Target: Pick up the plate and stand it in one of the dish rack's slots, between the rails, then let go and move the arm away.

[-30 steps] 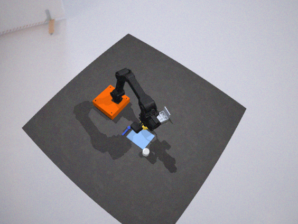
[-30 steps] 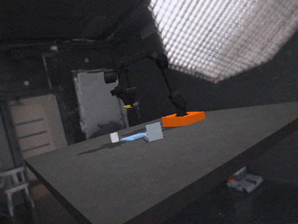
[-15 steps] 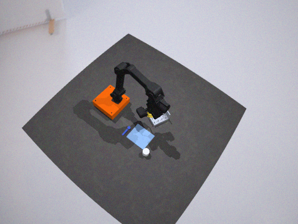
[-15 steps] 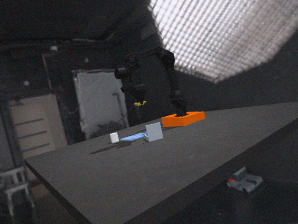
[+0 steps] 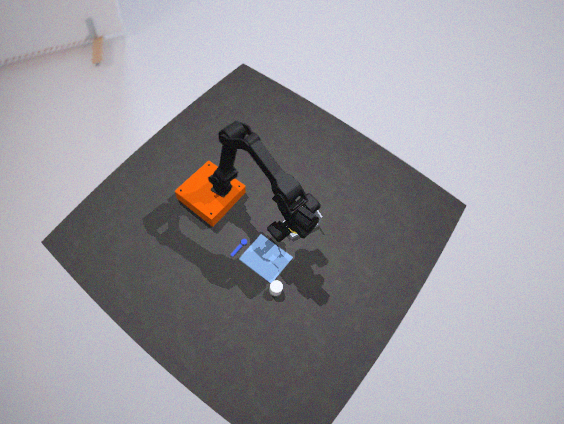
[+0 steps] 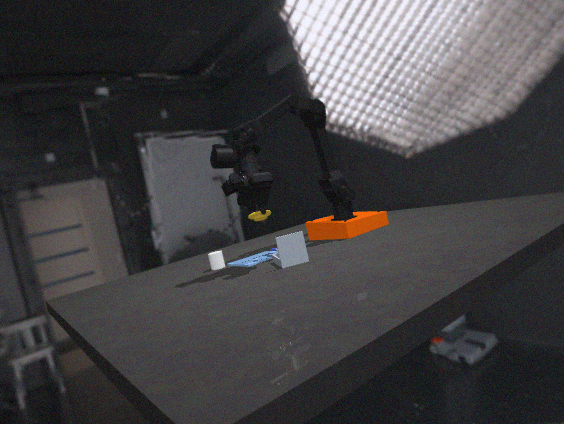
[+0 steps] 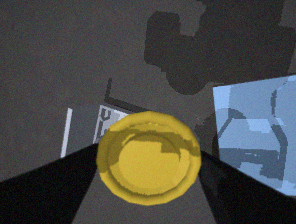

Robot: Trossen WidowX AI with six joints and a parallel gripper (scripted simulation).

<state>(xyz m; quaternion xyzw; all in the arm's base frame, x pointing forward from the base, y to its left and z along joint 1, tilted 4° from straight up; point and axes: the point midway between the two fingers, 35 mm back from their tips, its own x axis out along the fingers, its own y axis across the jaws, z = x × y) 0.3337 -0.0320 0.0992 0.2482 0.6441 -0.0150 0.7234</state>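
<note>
Right now the grey dish rack is 110 mm below my gripper tip, 70 mm to the left of it and 10 mm behind it. The rest, counted from my gripper tip: white cup 210 mm to the right, 110 mm below, 40 mm ahead; plate 10 mm above; blue spoon 160 mm behind, 130 mm to the right, 130 mm below.
</note>
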